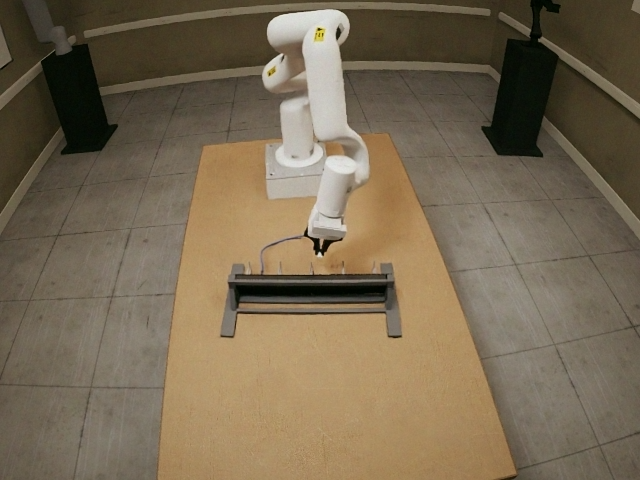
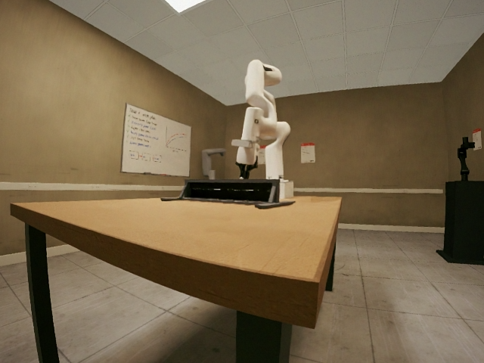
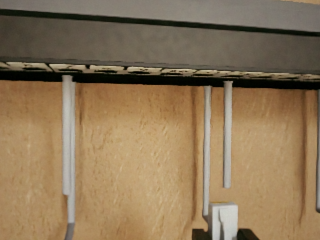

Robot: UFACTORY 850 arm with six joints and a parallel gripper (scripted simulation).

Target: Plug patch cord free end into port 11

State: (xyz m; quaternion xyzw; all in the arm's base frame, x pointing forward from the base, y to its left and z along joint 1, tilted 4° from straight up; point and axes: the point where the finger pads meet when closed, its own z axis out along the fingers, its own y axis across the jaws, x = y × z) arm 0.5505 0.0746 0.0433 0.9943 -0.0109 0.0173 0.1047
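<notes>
My gripper is now 2 cm short of the white plug and 1 cm above it.
</notes>
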